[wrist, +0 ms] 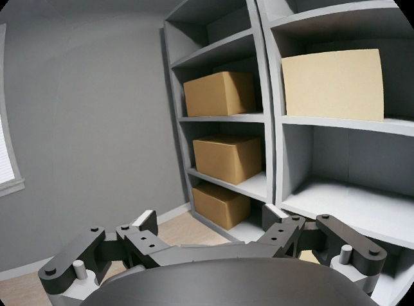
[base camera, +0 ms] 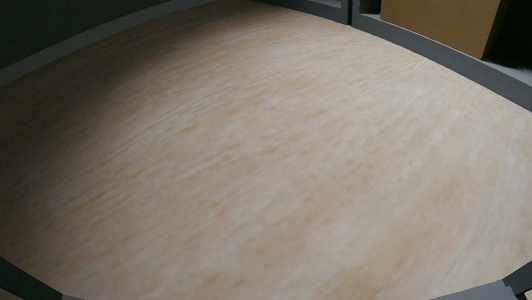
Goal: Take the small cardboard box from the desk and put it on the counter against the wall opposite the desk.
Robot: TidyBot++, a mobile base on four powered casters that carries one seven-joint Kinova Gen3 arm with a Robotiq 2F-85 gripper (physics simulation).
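Frame: origin at the arm's base, x left, y back, z up, level; metres.
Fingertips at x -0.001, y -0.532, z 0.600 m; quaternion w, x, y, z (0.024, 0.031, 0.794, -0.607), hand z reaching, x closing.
A point is followed by its place in that frame.
My gripper (wrist: 209,220) is open in the wrist view, its two fingers wide apart with no object held between them. It points toward shelving and a wall corner. The small cardboard box of the task, the desk and the counter do not show in either view.
A grey shelf unit (wrist: 270,150) (base camera: 430,49) {x -0.587, y -0.944, z -0.356 m} holds cardboard boxes, among them a pale one (wrist: 332,85) and a brown one on the lowest left shelf (wrist: 220,204). A grey wall (wrist: 100,125) (base camera: 60,30) {x 1.233, y -1.442, z -0.241 m} is on the left, with a window frame (wrist: 17,185). Wooden floor (base camera: 250,150) {x 0.047, y -0.483, z -0.396 m} lies ahead.
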